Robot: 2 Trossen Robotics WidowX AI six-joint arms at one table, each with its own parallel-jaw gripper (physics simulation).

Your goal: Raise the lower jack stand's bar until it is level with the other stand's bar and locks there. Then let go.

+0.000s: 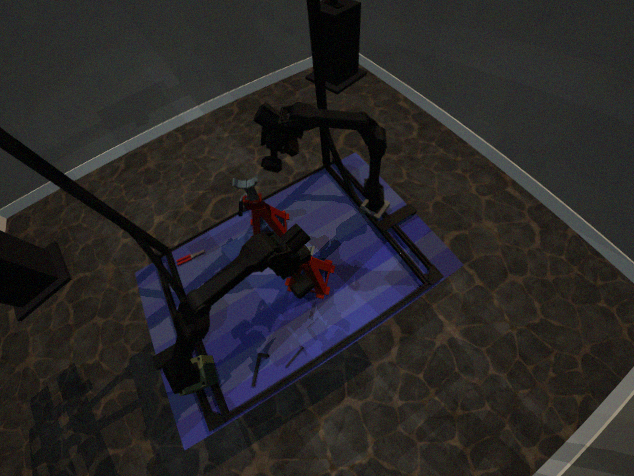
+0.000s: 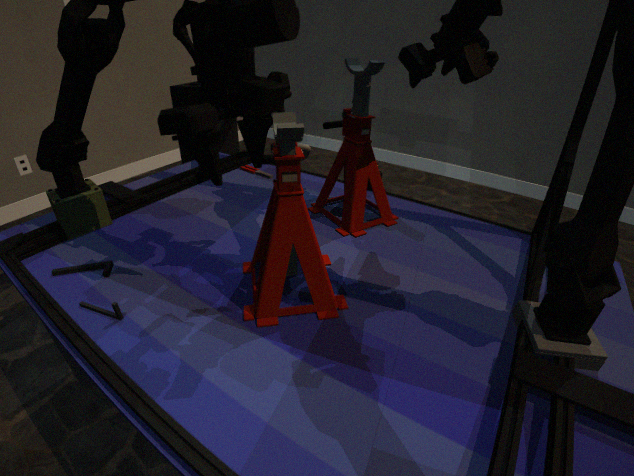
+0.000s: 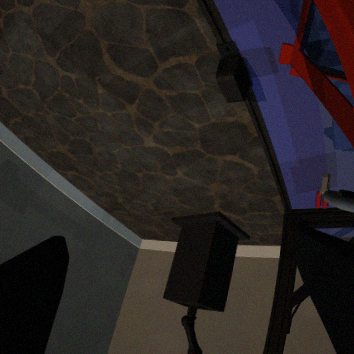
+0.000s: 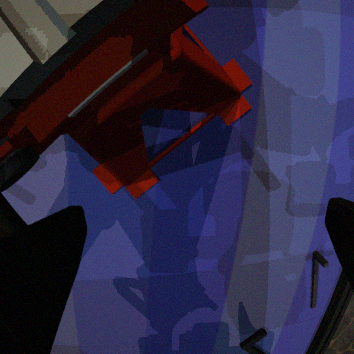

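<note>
Two red jack stands stand on the blue mat. The near stand has its grey bar low in the body. The far stand has its bar raised high. My right gripper is open and empty, close beside the top of the near stand. My left gripper is open and empty, high in the air beside the far stand's saddle.
Two dark hex keys lie near the mat's edge. A red-handled tool lies behind the stands. A black frame borders the mat. A black box on a pole stands beyond.
</note>
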